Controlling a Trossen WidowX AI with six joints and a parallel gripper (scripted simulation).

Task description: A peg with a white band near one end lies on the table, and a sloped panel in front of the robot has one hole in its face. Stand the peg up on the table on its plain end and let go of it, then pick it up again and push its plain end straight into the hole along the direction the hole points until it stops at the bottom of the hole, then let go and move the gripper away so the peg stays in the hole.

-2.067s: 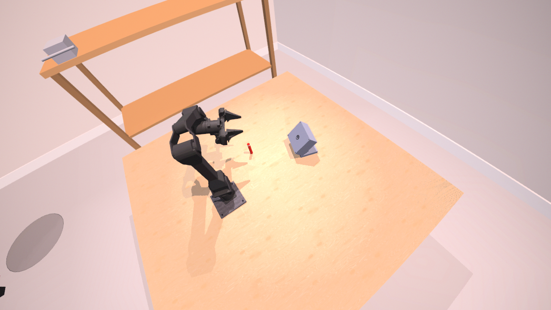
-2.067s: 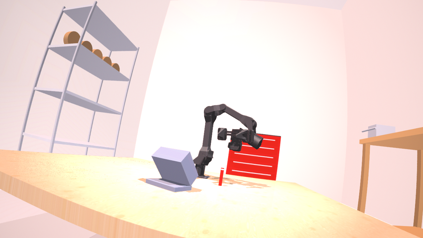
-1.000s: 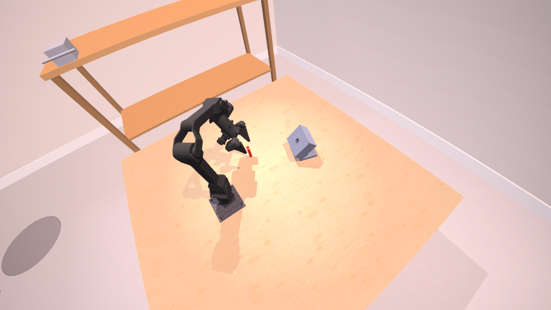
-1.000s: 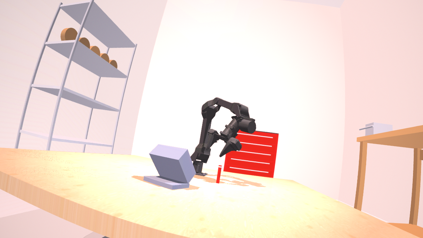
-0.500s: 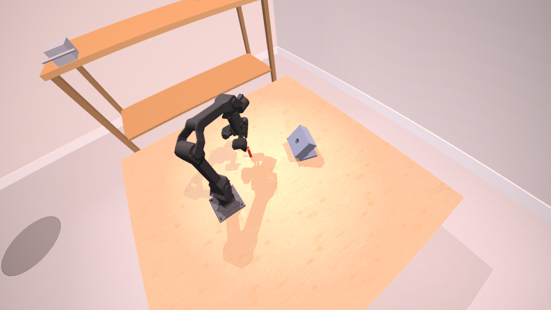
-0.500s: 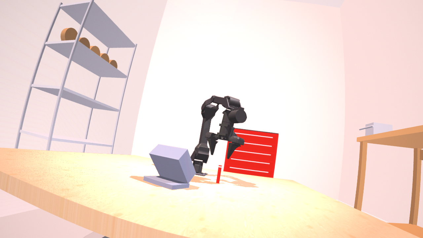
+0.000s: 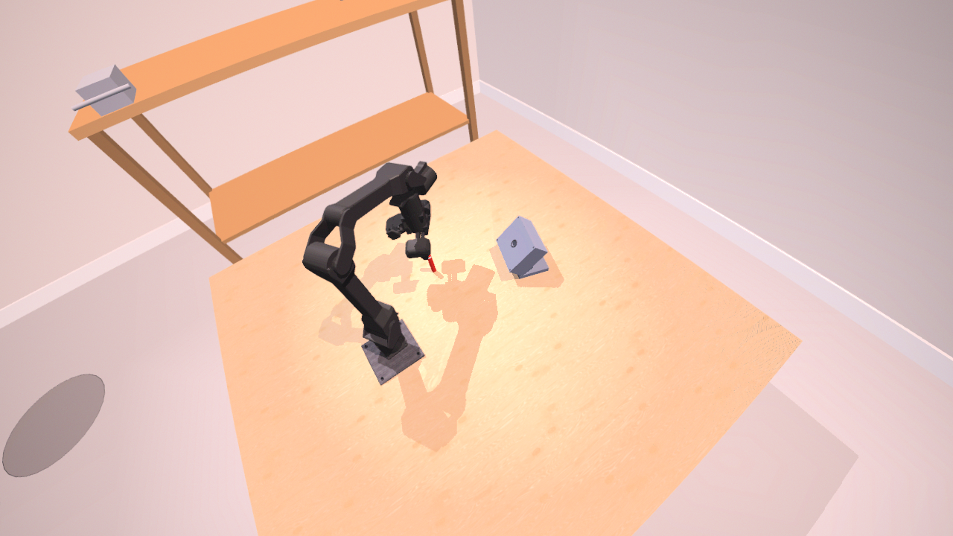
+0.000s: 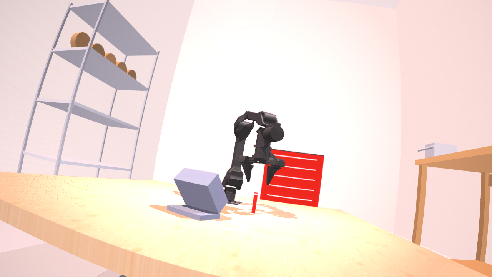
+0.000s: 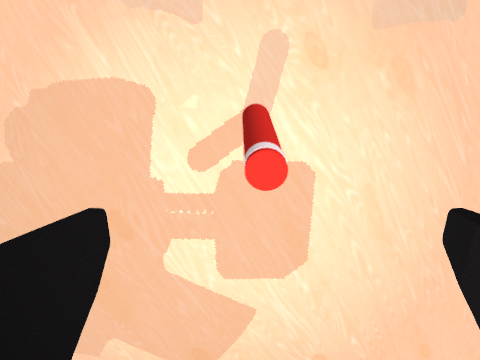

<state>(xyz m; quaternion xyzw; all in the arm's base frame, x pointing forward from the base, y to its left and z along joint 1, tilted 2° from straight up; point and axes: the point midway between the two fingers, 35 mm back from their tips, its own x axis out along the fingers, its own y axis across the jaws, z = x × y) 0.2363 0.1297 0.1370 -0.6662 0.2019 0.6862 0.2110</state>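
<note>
The red peg is 6 cm below my gripper tip. Also, from my gripper tip: grey sloped panel: 22 cm ahead, 16 cm to the right, 4 cm below.
</note>
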